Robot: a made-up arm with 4 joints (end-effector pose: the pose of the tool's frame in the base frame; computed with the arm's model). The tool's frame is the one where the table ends.
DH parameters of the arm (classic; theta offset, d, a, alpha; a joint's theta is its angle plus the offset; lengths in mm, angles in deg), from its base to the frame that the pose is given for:
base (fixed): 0 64.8 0 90
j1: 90 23.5 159.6 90
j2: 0 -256.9 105 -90
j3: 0 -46.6 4 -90
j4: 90 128.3 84.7 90
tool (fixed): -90 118.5 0 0
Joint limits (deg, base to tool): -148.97..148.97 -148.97..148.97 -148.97..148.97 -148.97..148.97
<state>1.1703 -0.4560 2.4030 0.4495</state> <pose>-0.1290 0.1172 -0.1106 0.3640 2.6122 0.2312</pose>
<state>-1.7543 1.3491 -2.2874 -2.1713</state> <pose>0.1351 -0.2376 0.2100 0.0437 -1.0582 1.2189</pose>
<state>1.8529 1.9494 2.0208 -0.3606</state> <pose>-0.1621 0.0137 -0.3273 -2.0123 1.3710 -0.0668</pose>
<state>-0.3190 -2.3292 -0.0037 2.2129</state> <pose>-0.3305 -0.1072 0.2939 1.7245 0.2296 -0.2772</pose>
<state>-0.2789 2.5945 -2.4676 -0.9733</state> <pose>-0.0405 -0.0594 0.1736 -1.1862 -1.8125 -1.8071</pose>
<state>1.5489 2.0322 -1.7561 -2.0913</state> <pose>0.0251 -0.1836 -0.1508 1.0985 1.9959 0.9912</pose>
